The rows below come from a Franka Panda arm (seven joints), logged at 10 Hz.
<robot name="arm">
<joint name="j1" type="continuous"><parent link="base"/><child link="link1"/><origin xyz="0 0 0.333"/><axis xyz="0 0 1"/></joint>
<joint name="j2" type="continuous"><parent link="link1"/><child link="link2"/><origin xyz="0 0 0"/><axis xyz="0 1 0"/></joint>
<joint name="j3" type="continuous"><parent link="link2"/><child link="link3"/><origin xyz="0 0 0.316"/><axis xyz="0 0 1"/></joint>
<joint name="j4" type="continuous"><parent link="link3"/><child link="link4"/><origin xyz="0.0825 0 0"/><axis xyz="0 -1 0"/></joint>
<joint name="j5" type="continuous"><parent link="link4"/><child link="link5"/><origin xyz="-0.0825 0 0.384"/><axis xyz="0 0 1"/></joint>
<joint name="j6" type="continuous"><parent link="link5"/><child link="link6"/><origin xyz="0 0 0"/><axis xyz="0 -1 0"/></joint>
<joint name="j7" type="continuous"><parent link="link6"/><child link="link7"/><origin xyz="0.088 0 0"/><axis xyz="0 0 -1"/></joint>
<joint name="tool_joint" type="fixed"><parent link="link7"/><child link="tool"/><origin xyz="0 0 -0.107" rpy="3.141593 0 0"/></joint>
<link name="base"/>
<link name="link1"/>
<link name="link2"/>
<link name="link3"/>
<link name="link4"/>
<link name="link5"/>
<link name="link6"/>
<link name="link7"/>
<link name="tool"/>
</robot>
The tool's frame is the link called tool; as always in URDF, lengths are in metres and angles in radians. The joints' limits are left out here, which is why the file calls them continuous.
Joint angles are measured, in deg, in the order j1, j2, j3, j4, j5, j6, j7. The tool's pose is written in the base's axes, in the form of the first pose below.
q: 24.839, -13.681, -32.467, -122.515, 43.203, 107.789, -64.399
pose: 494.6, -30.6, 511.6, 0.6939, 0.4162, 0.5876, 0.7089, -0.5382, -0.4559
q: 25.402, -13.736, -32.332, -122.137, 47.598, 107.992, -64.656
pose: 497.8, -22.1, 519.8, 0.6891, 0.3636, 0.6268, 0.7091, -0.5168, -0.4798
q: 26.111, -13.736, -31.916, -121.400, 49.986, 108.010, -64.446
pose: 500.7, -11.5, 528.8, 0.6806, 0.3409, 0.6485, 0.7158, -0.4981, -0.4893
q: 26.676, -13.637, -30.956, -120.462, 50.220, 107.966, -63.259
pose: 502.9, 1.6, 537.0, 0.6769, 0.3475, 0.6488, 0.7212, -0.4891, -0.4905
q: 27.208, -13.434, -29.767, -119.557, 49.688, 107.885, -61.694
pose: 504.4, 16.5, 543.5, 0.6765, 0.3654, 0.6394, 0.7249, -0.4834, -0.4907
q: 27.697, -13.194, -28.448, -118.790, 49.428, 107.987, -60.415
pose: 505.6, 32.4, 548.9, 0.6734, 0.3819, 0.6330, 0.7304, -0.4761, -0.4898
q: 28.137, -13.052, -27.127, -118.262, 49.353, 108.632, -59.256
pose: 506.4, 47.3, 553.7, 0.6702, 0.3920, 0.6302, 0.7344, -0.4734, -0.4865
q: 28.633, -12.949, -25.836, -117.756, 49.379, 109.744, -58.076
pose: 507.4, 61.9, 559.1, 0.6665, 0.3970, 0.6310, 0.7375, -0.4749, -0.4802
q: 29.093, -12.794, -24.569, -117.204, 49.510, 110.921, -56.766
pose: 508.3, 76.1, 564.5, 0.6651, 0.3978, 0.6320, 0.7382, -0.4782, -0.4759
